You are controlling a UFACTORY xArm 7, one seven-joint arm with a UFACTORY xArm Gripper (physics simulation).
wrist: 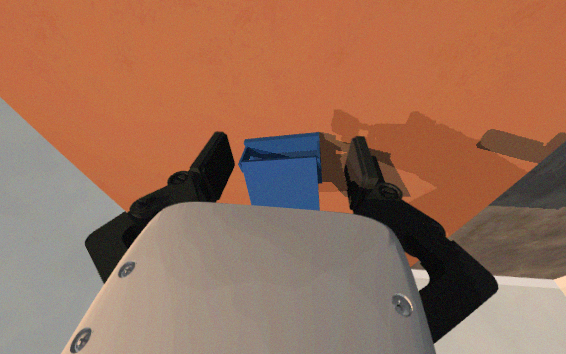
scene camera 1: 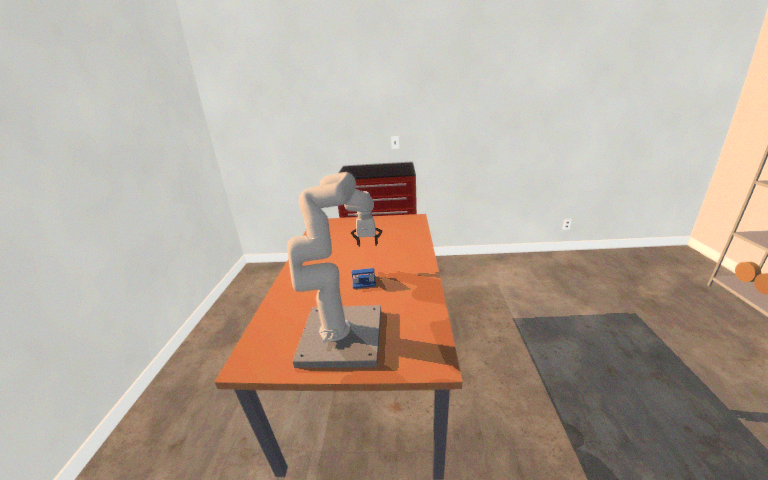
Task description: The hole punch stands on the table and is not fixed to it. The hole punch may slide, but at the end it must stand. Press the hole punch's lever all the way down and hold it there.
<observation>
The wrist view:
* my gripper: 287, 150
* blue hole punch: 308, 144
</observation>
